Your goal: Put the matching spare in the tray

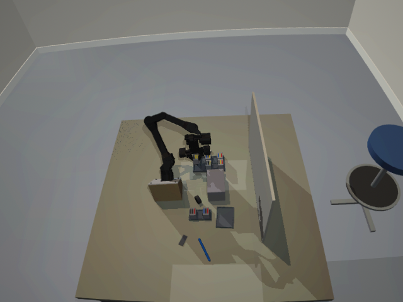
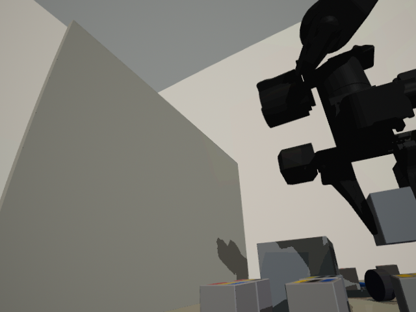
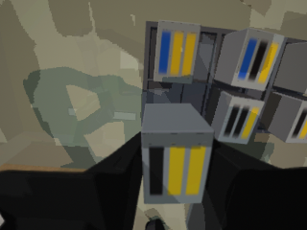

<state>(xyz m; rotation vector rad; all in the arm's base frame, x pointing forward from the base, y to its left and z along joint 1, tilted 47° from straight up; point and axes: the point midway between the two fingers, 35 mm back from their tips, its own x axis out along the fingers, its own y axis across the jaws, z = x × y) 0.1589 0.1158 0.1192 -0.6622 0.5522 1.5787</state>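
My gripper tip is now 17 cm short of the dark tray, 35 cm to the left of it and 8 cm above it. Also, from my gripper tip: tall upright board (36 cm ahead, 15 cm to the right, 14 cm above); grey mounted unit (12 cm ahead, 15 cm to the right, 4 cm below); blue pen (6 cm ahead, 54 cm to the right, 8 cm below).
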